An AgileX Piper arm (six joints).
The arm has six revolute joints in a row. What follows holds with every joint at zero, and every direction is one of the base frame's. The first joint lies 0.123 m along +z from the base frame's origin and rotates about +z. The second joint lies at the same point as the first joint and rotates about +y. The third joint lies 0.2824 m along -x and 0.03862 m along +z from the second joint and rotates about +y. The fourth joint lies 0.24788 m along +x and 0.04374 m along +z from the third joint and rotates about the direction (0.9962, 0, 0.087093). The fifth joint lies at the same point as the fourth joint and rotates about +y. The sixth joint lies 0.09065 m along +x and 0.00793 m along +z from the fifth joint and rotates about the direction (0.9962, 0, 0.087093). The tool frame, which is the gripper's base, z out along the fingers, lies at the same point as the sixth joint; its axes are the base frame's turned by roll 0, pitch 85.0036 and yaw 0 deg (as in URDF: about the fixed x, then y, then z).
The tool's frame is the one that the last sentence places.
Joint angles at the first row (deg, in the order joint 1, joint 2, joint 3, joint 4, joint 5, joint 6):
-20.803, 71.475, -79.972, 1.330, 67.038, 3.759
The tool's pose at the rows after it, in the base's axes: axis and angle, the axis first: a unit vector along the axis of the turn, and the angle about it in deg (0 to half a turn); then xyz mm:
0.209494 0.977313 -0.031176 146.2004 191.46 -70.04 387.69
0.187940 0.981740 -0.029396 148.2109 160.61 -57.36 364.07
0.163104 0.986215 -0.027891 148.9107 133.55 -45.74 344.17
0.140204 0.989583 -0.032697 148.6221 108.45 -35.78 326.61
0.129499 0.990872 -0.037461 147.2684 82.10 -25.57 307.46
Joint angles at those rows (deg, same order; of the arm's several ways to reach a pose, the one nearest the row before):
-20.803, 64.035, -70.018, 1.727, 67.039, 3.206
-20.803, 56.904, -60.827, 2.339, 67.039, 0.575
-20.806, 50.221, -53.354, 3.202, 67.038, -2.453
-20.800, 43.537, -46.991, 3.464, 67.037, -5.126
-20.805, 35.714, -40.569, 3.598, 67.036, -6.341

